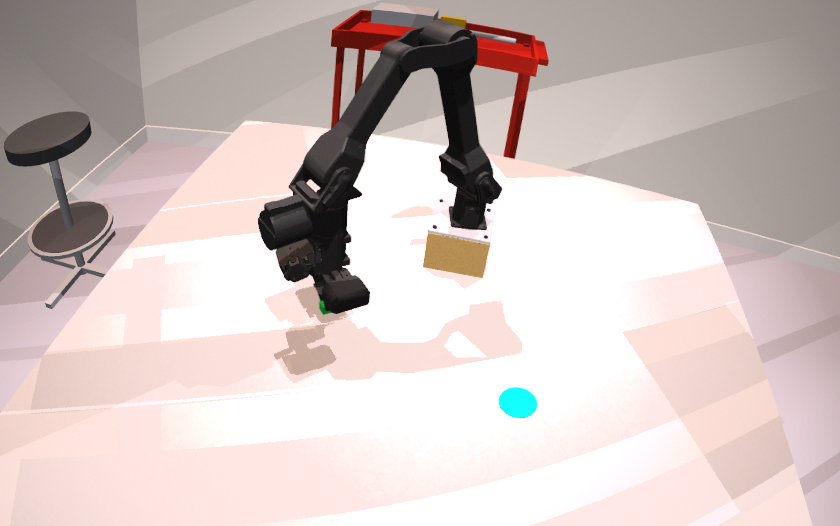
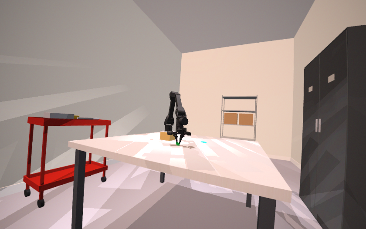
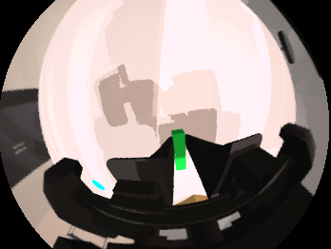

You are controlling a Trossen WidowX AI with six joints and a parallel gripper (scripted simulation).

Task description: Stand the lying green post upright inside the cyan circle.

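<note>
The cyan circle lies 180 mm ahead of my gripper tip, 290 mm to the left of it and 10 mm below it. From my gripper tip the other things lie so: green post: 10 mm behind, 20 mm to the left.
</note>
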